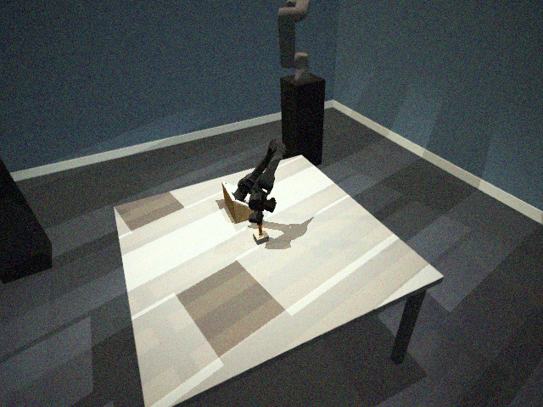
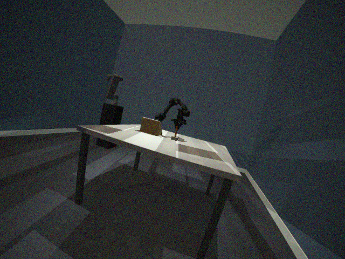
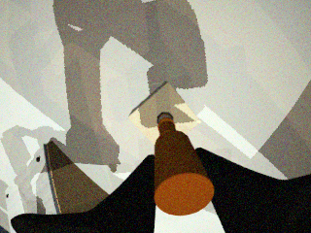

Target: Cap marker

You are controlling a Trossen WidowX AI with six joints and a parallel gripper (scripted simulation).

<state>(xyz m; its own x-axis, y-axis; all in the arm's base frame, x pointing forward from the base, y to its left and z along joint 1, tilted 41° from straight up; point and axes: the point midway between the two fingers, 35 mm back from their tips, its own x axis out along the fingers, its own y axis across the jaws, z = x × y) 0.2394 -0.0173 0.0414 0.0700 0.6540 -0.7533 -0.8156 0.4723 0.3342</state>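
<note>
My gripper tip is now 10 cm above the holder block. The rest, counted from my gripper tip: orange cap: 1 cm above.
</note>
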